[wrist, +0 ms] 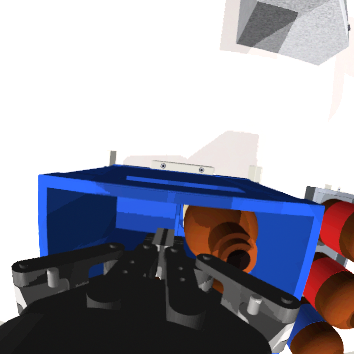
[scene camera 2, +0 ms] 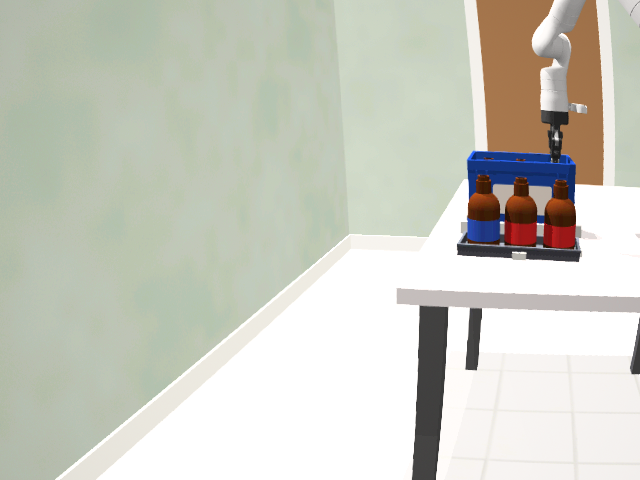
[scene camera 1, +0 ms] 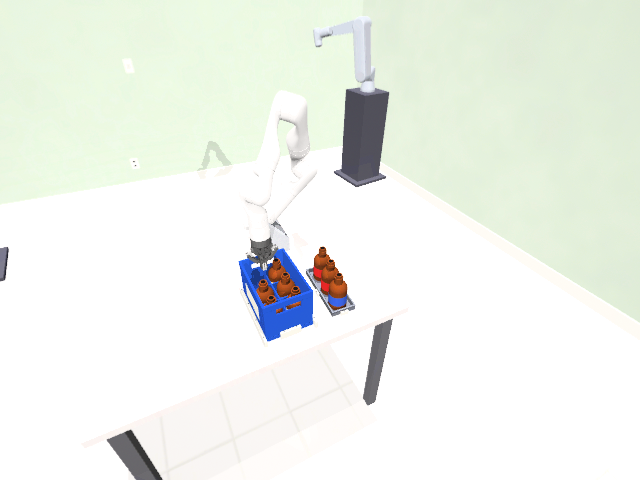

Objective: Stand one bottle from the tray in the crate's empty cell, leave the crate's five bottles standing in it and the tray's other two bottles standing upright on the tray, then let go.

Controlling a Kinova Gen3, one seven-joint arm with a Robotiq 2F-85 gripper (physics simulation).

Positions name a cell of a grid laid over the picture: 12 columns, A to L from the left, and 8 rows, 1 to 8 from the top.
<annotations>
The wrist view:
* my gripper: F6
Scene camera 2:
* my gripper: K3
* blue-labelled bottle: J4
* red-labelled bottle: J4
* red-labelled brown bottle: K4
</annotations>
